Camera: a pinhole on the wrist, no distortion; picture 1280 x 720 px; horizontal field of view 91.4 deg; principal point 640.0 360.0 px. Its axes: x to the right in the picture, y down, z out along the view. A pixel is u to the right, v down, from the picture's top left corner.
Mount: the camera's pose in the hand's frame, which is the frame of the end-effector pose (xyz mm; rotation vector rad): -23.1 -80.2 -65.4 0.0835 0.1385 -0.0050
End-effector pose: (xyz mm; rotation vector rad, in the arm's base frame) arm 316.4 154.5 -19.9 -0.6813 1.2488 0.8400
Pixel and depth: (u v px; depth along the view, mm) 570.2 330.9 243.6
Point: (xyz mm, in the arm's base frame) 502.8 238.6 31.2
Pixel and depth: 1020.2 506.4 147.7
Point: 411.5 196.6 -91.1
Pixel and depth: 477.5 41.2 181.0
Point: 528.9 138.8 46.4
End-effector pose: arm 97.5 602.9 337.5 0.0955 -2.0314 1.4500
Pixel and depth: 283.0 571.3 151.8
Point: 139.1 473.1 306.3
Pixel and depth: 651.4 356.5 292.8
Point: 22.7 373.6 394.2
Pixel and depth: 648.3 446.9 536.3
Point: -139.1 190.9 319.7
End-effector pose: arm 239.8 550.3 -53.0 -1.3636 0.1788 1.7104
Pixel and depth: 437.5 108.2 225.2
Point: 261.3 719.4 138.2
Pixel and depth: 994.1 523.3 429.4
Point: 16.1 908.4 -157.1
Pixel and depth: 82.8 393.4 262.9
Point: 137.2 617.7 251.2
